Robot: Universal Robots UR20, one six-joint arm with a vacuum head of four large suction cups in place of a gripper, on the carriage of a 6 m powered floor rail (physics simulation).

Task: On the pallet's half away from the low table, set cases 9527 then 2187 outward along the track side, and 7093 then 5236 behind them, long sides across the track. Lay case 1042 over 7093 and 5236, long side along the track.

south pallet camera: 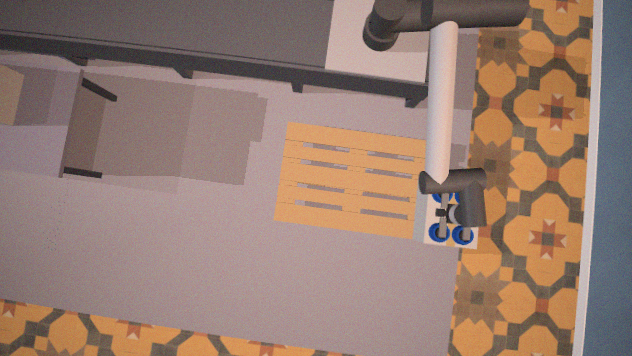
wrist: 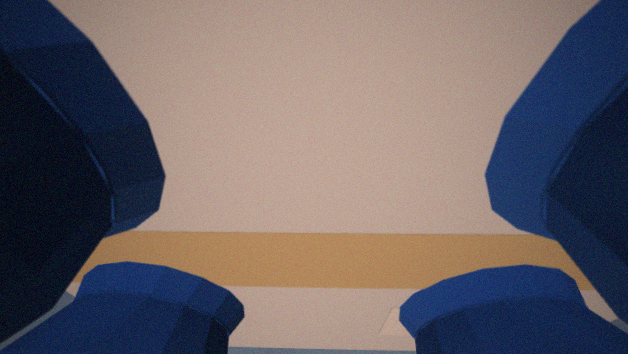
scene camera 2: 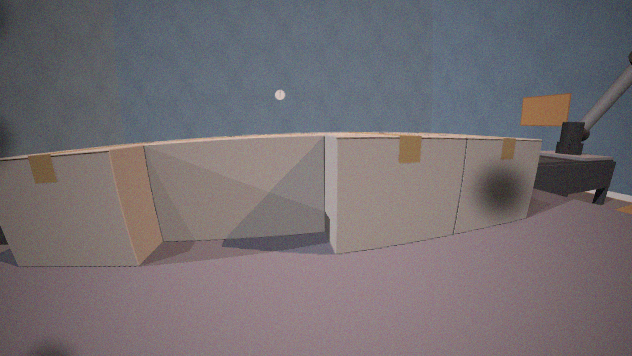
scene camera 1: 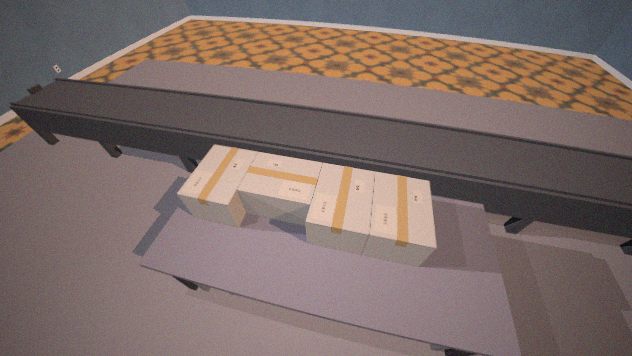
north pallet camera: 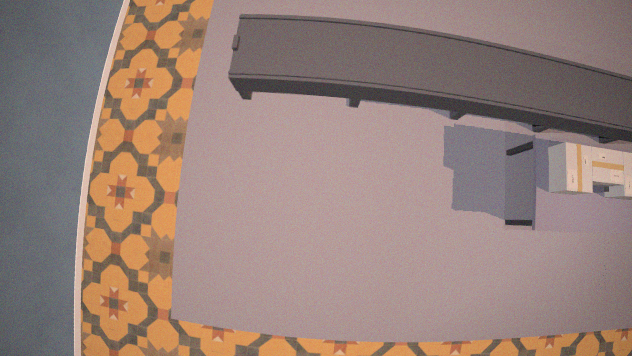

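My vacuum gripper is shut on a white taped case, held under its cups at the far end of the orange pallet, away from the low table. The case's long side runs across the track; its number is unreadable and its height above the pallet unclear. Four other cases stand in a row on the table: the leftmost, a second turned long side along the table, a third and a fourth. Their numbers are too blurred.
The dark floor rail runs beside the table and pallet. The arm's light carriage stands at its pallet end. The arm reaches across the pallet's far edge. A blue wall stands beyond the patterned floor.
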